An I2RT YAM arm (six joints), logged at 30 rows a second.
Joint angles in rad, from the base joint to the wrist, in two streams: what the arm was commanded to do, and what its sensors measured. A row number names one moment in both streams.
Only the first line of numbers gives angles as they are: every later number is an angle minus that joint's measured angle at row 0.
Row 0, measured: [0.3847, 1.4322, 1.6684, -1.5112, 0.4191, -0.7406]
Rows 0 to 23, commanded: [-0.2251, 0.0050, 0.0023, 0.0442, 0.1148, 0.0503]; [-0.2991, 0.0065, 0.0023, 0.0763, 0.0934, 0.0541]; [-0.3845, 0.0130, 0.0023, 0.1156, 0.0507, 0.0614]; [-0.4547, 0.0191, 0.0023, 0.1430, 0.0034, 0.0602]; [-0.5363, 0.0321, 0.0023, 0.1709, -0.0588, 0.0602]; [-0.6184, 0.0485, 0.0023, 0.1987, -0.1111, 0.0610]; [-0.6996, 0.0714, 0.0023, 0.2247, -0.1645, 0.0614]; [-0.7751, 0.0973, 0.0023, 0.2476, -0.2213, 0.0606]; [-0.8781, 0.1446, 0.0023, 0.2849, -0.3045, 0.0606]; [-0.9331, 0.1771, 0.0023, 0.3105, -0.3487, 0.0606]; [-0.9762, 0.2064, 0.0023, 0.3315, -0.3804, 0.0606]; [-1.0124, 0.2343, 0.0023, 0.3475, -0.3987, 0.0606]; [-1.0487, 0.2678, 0.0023, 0.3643, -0.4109, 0.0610]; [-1.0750, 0.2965, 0.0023, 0.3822, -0.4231, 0.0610]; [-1.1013, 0.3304, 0.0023, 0.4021, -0.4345, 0.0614]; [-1.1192, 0.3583, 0.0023, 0.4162, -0.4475, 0.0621]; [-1.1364, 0.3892, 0.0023, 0.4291, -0.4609, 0.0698]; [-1.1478, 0.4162, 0.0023, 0.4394, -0.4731, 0.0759]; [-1.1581, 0.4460, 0.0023, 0.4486, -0.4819, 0.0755]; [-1.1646, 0.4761, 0.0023, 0.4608, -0.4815, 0.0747]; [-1.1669, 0.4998, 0.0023, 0.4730, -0.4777, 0.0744]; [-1.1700, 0.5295, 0.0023, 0.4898, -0.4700, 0.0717]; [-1.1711, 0.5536, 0.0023, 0.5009, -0.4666, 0.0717]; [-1.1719, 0.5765, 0.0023, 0.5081, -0.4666, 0.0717]
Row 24, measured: [-1.1700, 0.5063, 0.0000, 0.4917, -0.4258, 0.0641]
